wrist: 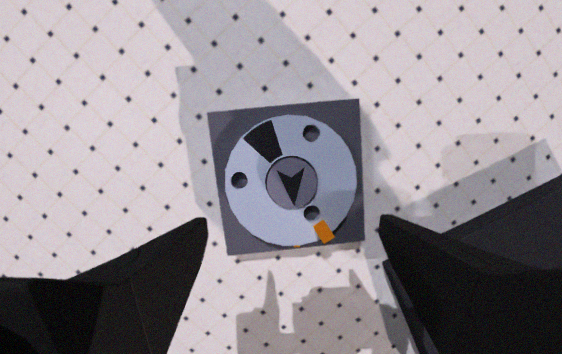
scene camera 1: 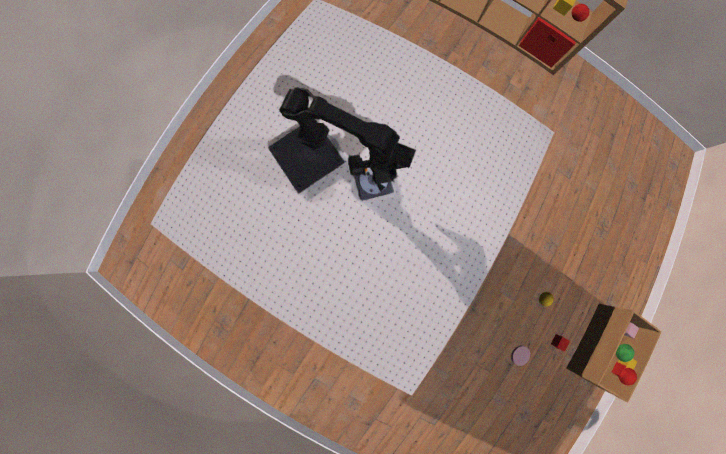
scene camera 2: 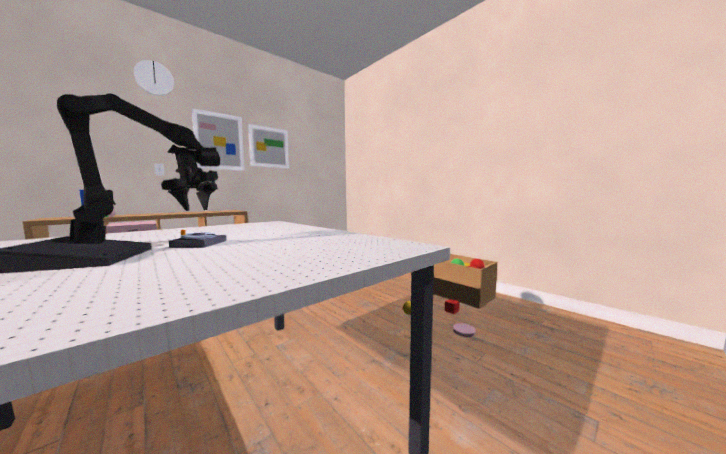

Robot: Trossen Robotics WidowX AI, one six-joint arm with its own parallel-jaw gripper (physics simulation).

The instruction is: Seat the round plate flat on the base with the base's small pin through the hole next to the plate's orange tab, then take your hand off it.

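Frame: origin at the arm's base, x ahead, y left, z up, level; centimetres.
Seen in the pictures: gripper, fingertip midpoint: (wrist: 294,225) (scene camera 2: 197,210); arm's base at its link origin: (scene camera 1: 313,140) (scene camera 2: 86,241).
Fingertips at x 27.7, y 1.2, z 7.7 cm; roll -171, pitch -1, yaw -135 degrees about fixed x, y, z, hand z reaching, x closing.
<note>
Pixels of each thing's top centre, then the offset from my fingertips to it. "pt": a spot on its surface instead. Level surfaces: height alone.
- round light-blue plate at its top centre: (wrist: 293,186) (scene camera 1: 374,178) (scene camera 2: 198,229) dx -0.1, dy -0.7, dz -6.6 cm
- square dark base at its top centre: (wrist: 292,183) (scene camera 1: 373,179) (scene camera 2: 198,233) dx -0.2, dy -0.7, dz -8.1 cm
- plate's orange tab at its top centre: (wrist: 325,235) (scene camera 1: 365,169) (scene camera 2: 183,230) dx -4.6, dy +0.3, dz -6.6 cm
- dark hole at a spot on its surface: (wrist: 311,213) pt dx -3.5, dy +0.1, dz -9.5 cm
- small orange mark at a spot on its surface: (wrist: 297,246) pt dx -4.8, dy +3.1, dz -9.4 cm
- dotted white table at its surface level: dz -11.9 cm
The round light-blue plate (scene camera 1: 366,185) (scene camera 2: 206,234) (wrist: 255,210) lies on the square dark base (scene camera 1: 389,191) (scene camera 2: 187,243) (wrist: 349,112), around its central hub (wrist: 280,192). The plate's orange tab (scene camera 1: 366,170) (scene camera 2: 183,232) (wrist: 324,232) is at the lower right in the wrist view, beside a dark hole (wrist: 311,213). A small orange mark (wrist: 297,246) shows at the base's edge, left of the tab. A dark crescent shows beside the tab; the pin cannot be made out, and slight tilt is hard to judge. My gripper (scene camera 1: 373,177) (scene camera 2: 196,209) (wrist: 294,225) is open and empty above the plate and base.
The arm's black mounting block (scene camera 1: 305,160) (scene camera 2: 64,254) stands near the base on the dotted white table (scene camera 1: 299,256) (scene camera 2: 299,267). Off the table are a wooden shelf (scene camera 1: 562,65), an open box (scene camera 1: 607,345) (scene camera 2: 463,281) and a yellow ball (scene camera 1: 546,298).
</note>
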